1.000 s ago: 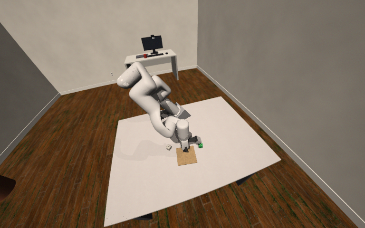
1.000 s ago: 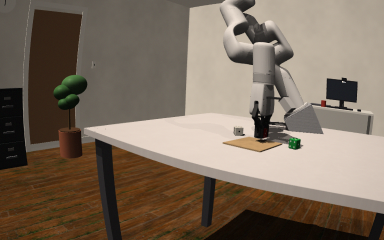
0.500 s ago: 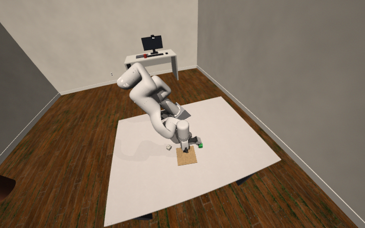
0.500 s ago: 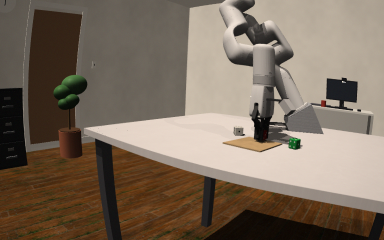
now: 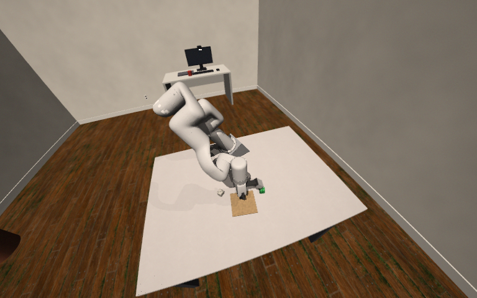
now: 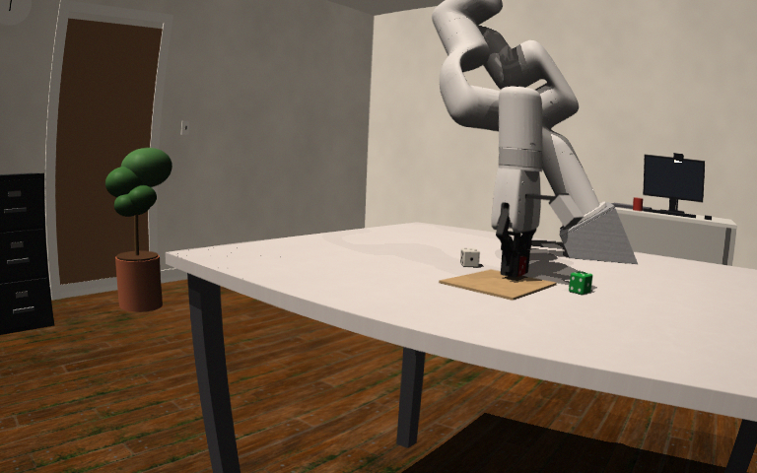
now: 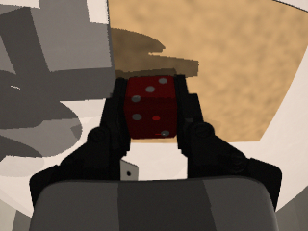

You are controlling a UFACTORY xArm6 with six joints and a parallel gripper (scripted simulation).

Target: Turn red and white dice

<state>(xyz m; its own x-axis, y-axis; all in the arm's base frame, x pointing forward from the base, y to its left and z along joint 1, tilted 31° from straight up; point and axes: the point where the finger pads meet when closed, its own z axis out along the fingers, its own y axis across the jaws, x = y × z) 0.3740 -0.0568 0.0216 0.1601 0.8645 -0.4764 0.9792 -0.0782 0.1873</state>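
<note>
My gripper is now 10 mm above the red die. The rest, counted from my hand: green die 130 mm to the left, 20 mm below, 20 mm ahead; then white die 110 mm to the right, 60 mm behind, 20 mm below; then tan mat 40 mm ahead, 30 mm below, 10 mm to the right.
</note>
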